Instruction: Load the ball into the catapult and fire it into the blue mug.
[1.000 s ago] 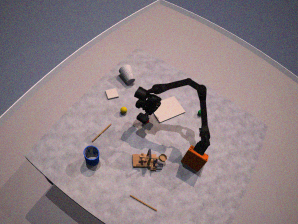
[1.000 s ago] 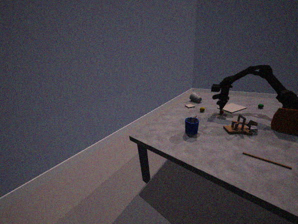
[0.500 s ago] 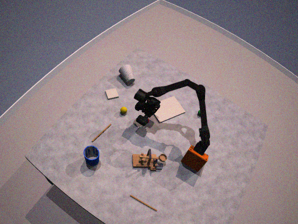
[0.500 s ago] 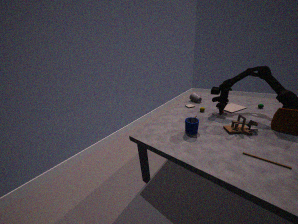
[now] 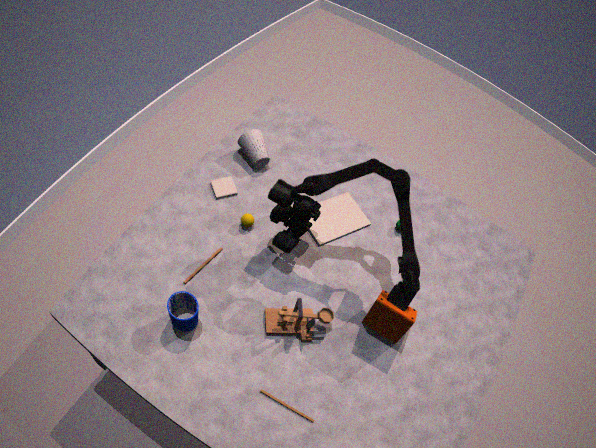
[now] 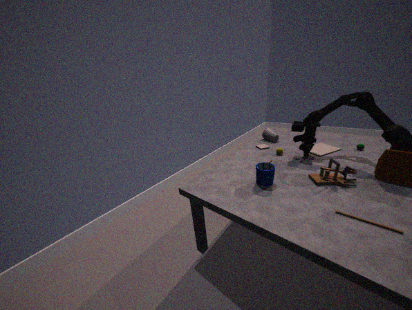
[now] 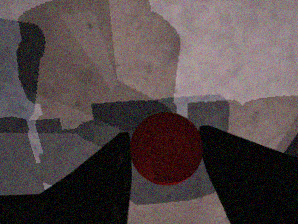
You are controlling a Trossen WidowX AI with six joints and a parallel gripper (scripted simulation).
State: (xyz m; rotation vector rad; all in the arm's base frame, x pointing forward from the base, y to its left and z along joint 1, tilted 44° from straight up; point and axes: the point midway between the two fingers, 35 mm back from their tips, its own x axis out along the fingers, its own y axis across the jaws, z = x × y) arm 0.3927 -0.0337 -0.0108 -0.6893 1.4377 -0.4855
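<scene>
Now: the wooden catapult 21 cm behind my gripper tip, 20 cm to the left of it and 4 cm above it. From my gripper tip the other things lie so: large flat tile 18 cm to the right, 4 cm behind, 1 cm below; then yellow ball 15 cm ahead, 4 cm to the left, 1 cm above; then red ball 1 cm above.
</scene>
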